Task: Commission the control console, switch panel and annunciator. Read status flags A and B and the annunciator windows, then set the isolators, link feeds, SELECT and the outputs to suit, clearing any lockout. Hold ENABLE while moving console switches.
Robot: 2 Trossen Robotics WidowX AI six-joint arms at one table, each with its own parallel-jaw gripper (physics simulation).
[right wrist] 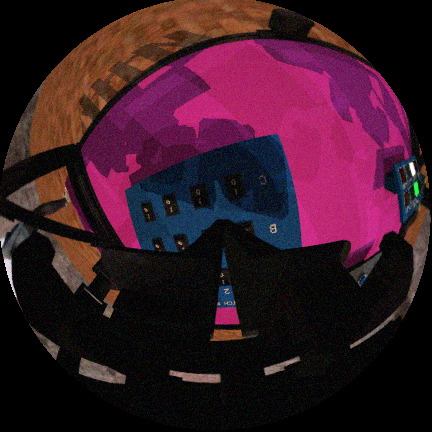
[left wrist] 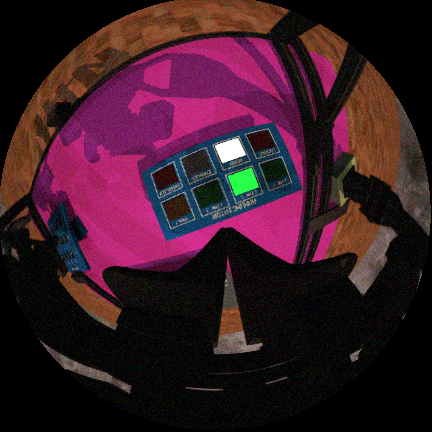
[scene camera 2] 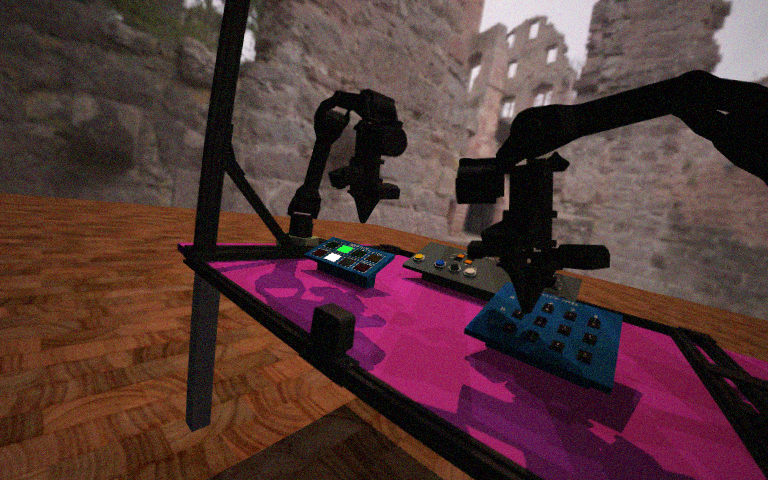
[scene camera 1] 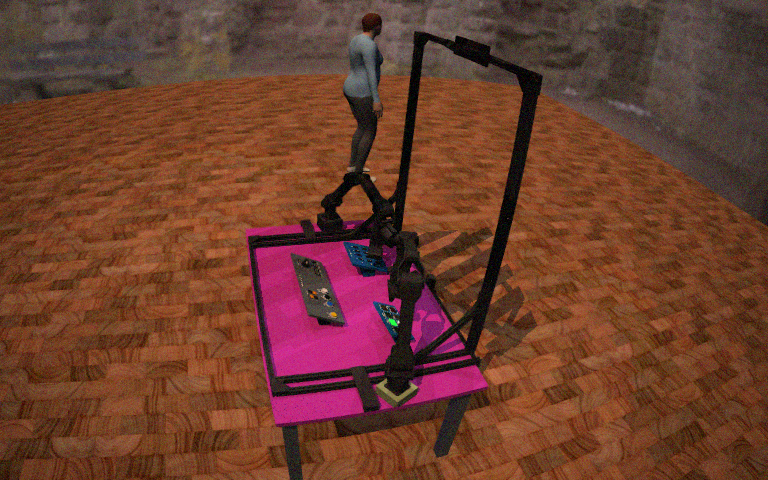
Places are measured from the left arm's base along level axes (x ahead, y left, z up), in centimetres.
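Where they show: left gripper, fingertip midpoint: [left wrist: 225, 232] [scene camera 2: 362, 222] [scene camera 1: 390, 301]; right gripper, fingertip midpoint: [right wrist: 221, 224] [left wrist: 56, 235] [scene camera 2: 526, 313]; left arm's base at its link origin: [left wrist: 348, 181] [scene camera 2: 299, 235] [scene camera 1: 397, 386]; right arm's base at its link origin: [right wrist: 105, 279] [scene camera 1: 330, 216].
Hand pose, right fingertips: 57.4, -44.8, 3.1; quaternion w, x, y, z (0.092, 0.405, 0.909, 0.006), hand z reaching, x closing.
Note:
Things, the pixels of their top centre, and the offset from my right fingertips, as dx, dy, dz. Level surfaces: height alone.
- annunciator at its top centre: [left wrist: 228, 191] [scene camera 2: 352, 245] [scene camera 1: 391, 315] -33.3, +23.4, +0.8
- white window at its top centre: [left wrist: 230, 149] -36.8, +20.9, -1.9
- green window at its top centre: [left wrist: 244, 182] -35.3, +24.3, -0.1
- magenta table at its surface level: dz -7.1
The annunciator [scene camera 1: 378, 306] [scene camera 2: 350, 261] [left wrist: 202, 175] has one white window [left wrist: 230, 149] and one green window [left wrist: 243, 181] lit; the others are dark. My left gripper [scene camera 2: 364, 219] [left wrist: 225, 232] is shut and empty, above the annunciator's side. The blue switch panel [scene camera 1: 356, 254] [scene camera 2: 487, 325] [right wrist: 292, 230] carries rows of black rockers; letters B and C show in the right wrist view. My right gripper [scene camera 2: 527, 310] [right wrist: 221, 224] is shut and empty, its tips at the panel's lettered end; contact cannot be told. The grey console [scene camera 1: 317, 280] [scene camera 2: 430, 254] has coloured buttons; its flags are unreadable.
The magenta table [scene camera 1: 351, 339] [scene camera 2: 407, 333] is edged by a black frame [scene camera 1: 320, 376] [scene camera 2: 407, 396]. A tall black gantry [scene camera 1: 504, 209] [scene camera 2: 212, 130] stands along one side. A dark block [scene camera 2: 332, 328] sits on the near rail. A person [scene camera 1: 362, 73] stands beyond the table.

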